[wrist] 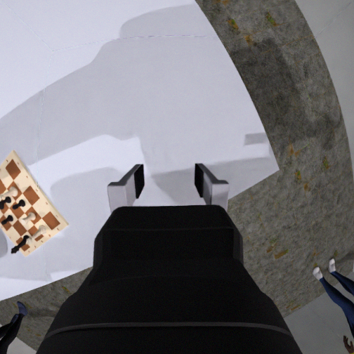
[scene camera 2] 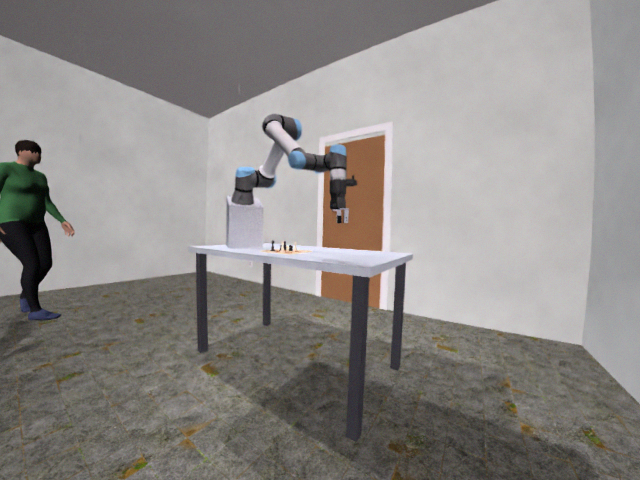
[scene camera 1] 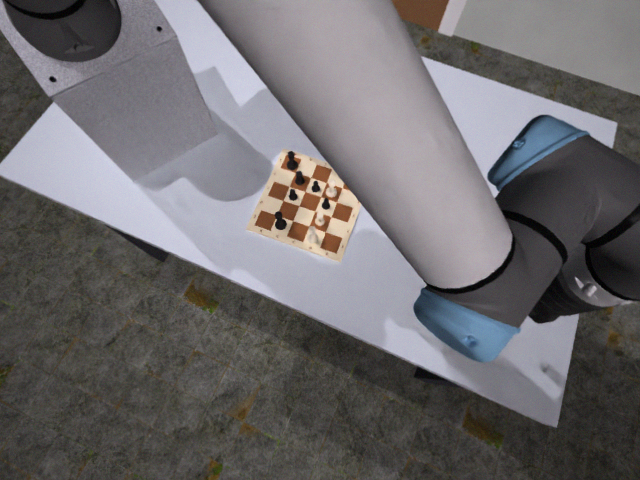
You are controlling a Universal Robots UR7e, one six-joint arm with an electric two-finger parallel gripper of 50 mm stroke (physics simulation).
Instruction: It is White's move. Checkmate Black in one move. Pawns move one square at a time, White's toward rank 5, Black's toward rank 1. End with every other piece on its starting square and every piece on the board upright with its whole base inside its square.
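Pixels of known places: gripper, fingertip midpoint: (scene camera 2: 342,223); arm's base, link origin: (scene camera 2: 242,201) (scene camera 1: 68,13).
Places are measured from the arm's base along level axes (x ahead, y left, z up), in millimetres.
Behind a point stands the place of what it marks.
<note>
The chessboard (scene camera 1: 337,256) @(x 516, y -134, z -310 mm) (wrist: 62,224) lies on the table, its right upper part hidden by the arm in scene camera 1. A white piece (scene camera 1: 331,191) @(x 454, y -1, z -294 mm) stands farthest from the near edge, a small white one (scene camera 1: 320,220) @(x 455, y -75, z -295 mm) (wrist: 29,217) stands nearer, and a tall white one (scene camera 1: 312,236) @(x 453, y -119, z -284 mm) (wrist: 39,232) is near that edge. Several black pieces stand upright, including tall ones at the far left corner (scene camera 1: 292,161) @(x 347, y 35, z -287 mm) and near left (scene camera 1: 280,221) @(x 379, y -113, z -280 mm) (wrist: 21,244). Exact piece types are too small to tell. My gripper (scene camera 2: 342,217) @(x 816, y -141, z -150 mm) (wrist: 169,173) is open and empty, high above the table, right of the board.
The white table (scene camera 1: 305,281) @(x 471, y -208, z -315 mm) (scene camera 2: 320,259) @(x 750, y -219, z -316 mm) (wrist: 165,110) carries the grey pedestal (scene camera 1: 139,118) @(x 70, y -50, z -162 mm) (scene camera 2: 245,224) @(x 76, y -41, z -158 mm) of the arm. The forearm (scene camera 1: 372,113) @(x 532, y -239, z 278 mm) passes over the board's side in scene camera 1. A person in green (scene camera 2: 24,191) stands away from the table.
</note>
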